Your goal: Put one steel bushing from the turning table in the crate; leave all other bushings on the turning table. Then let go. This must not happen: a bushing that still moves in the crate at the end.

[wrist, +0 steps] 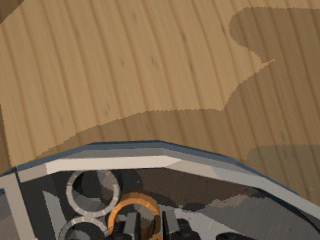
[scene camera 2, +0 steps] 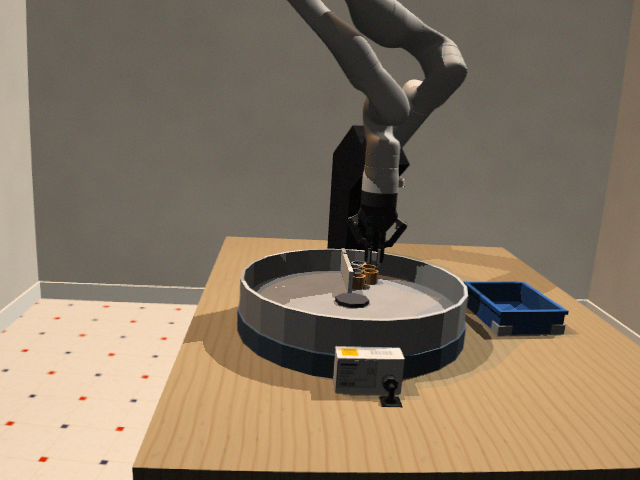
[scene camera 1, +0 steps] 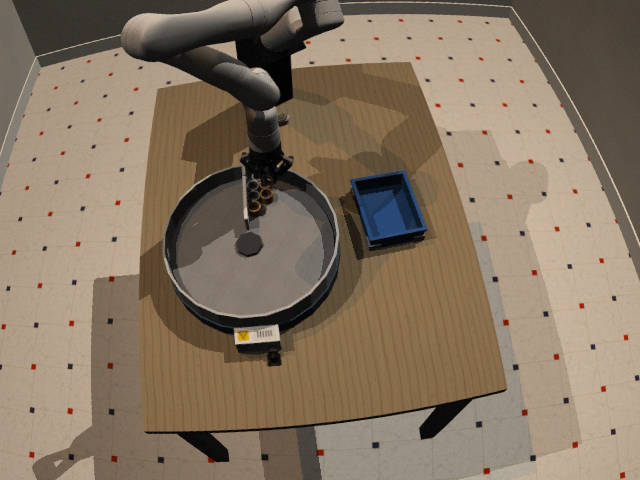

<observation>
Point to a turning table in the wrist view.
200,200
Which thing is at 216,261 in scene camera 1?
A turning table.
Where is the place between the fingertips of my gripper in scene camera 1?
269,182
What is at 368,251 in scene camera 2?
My gripper.
</observation>
